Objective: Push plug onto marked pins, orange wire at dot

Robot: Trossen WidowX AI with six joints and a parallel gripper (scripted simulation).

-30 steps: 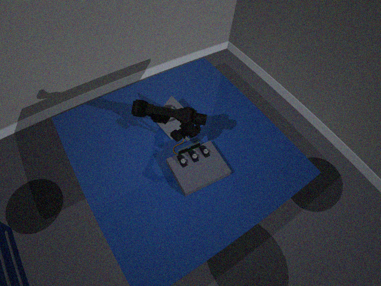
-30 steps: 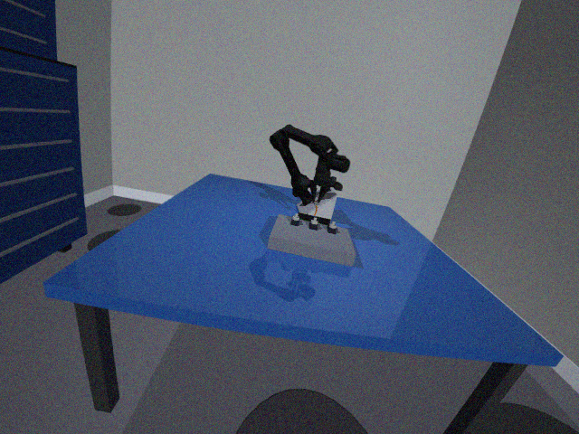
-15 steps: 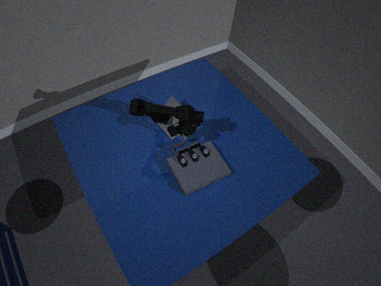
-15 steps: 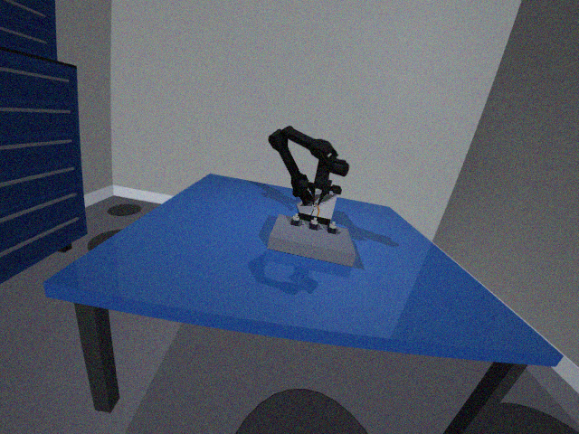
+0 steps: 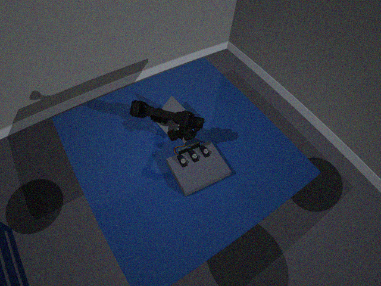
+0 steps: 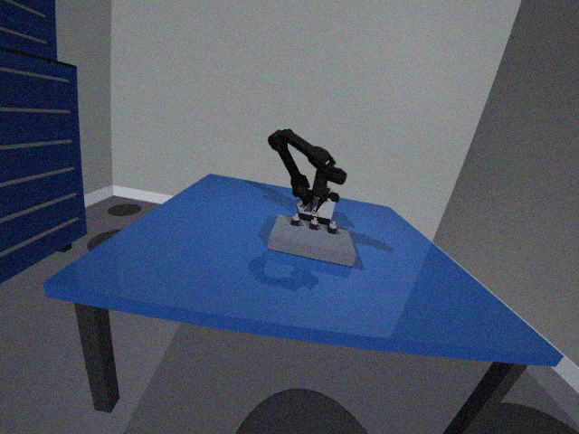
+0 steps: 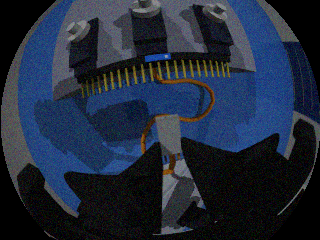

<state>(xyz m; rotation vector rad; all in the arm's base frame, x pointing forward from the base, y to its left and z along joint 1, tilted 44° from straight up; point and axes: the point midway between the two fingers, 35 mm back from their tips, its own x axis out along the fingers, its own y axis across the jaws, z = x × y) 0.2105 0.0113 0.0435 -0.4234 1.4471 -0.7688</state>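
The blue band lies 7 cm ahead of my gripper tip and 2 cm to the right of it. Round my gripper tip: grey printed holder (23 cm ahead, 5 cm to the right, 4 cm below).
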